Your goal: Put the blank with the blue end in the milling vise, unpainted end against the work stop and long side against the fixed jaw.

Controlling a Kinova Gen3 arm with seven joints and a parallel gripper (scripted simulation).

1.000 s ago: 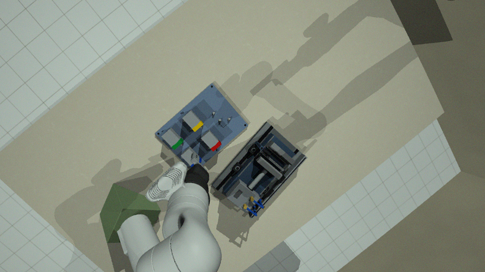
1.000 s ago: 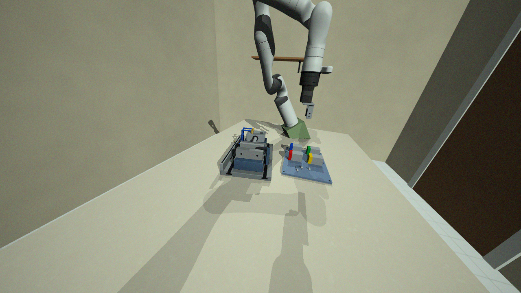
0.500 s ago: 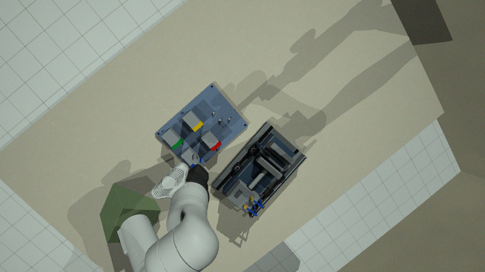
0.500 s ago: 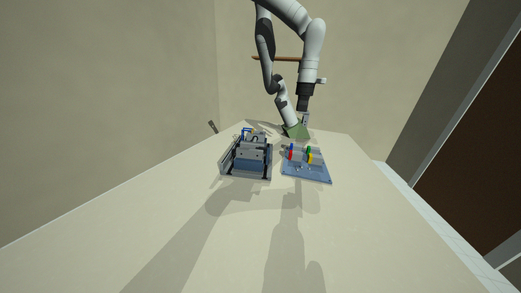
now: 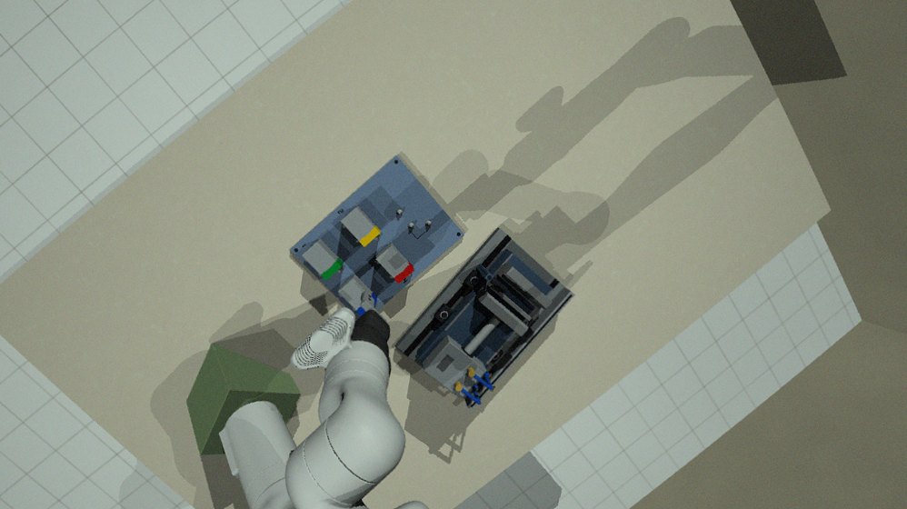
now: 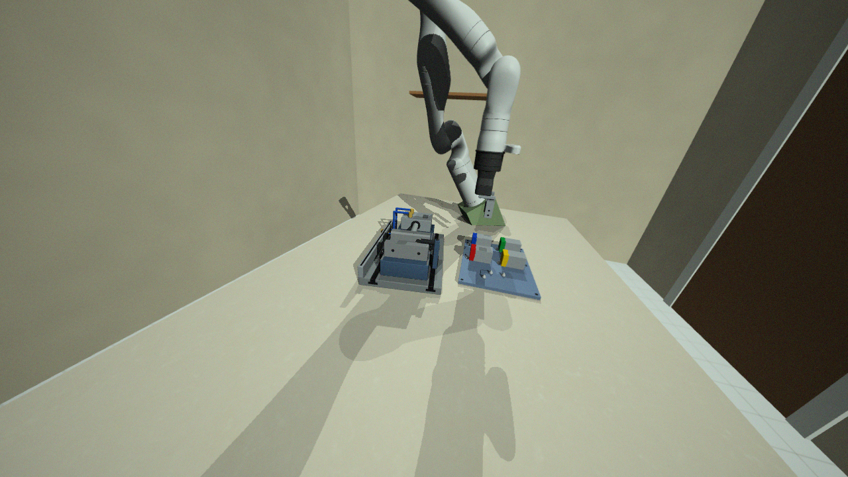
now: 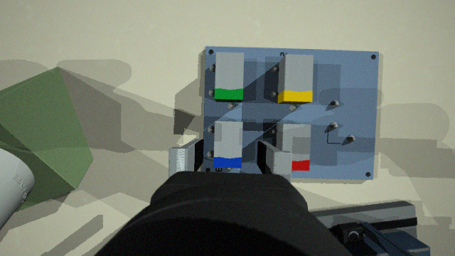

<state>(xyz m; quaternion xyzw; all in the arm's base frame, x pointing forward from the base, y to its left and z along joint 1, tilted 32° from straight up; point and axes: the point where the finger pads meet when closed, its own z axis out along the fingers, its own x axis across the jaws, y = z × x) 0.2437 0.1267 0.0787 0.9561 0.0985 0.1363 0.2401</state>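
The blue-ended blank lies 110 mm below my hand. The rest, counted from my hand: green-ended blank 110 mm below, 90 mm to the left, 10 mm behind; red-ended blank 110 mm below, 90 mm ahead, 10 mm to the left; blue plate 130 mm below, 80 mm ahead, 50 mm to the left.
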